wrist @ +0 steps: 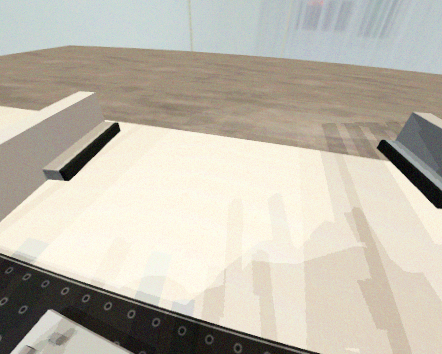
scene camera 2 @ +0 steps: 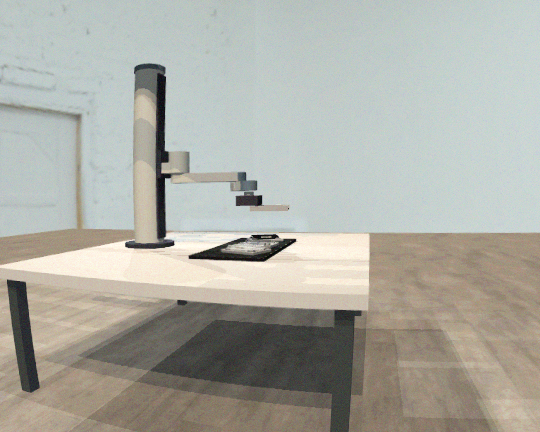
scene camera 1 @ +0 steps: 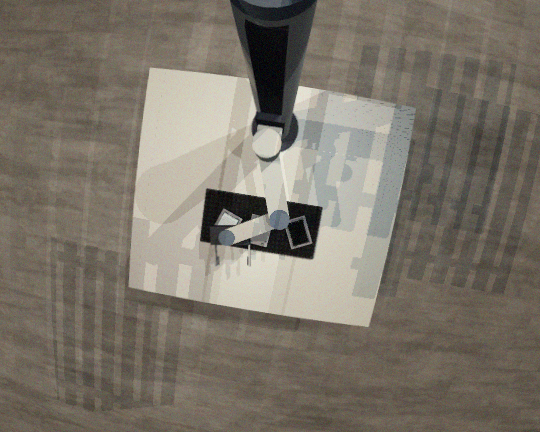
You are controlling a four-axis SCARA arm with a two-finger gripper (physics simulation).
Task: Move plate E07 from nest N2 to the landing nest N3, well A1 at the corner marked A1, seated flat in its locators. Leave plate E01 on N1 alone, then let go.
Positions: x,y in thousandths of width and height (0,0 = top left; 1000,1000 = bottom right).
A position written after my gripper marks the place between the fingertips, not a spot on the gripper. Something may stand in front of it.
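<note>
Nothing is held by my gripper (wrist: 562,338). I also see a deck (scene camera 1: 451,478), and that same deck appears in the wrist view (wrist: 83,826) as well as in scene camera 2 (scene camera 2: 386,589).
</note>
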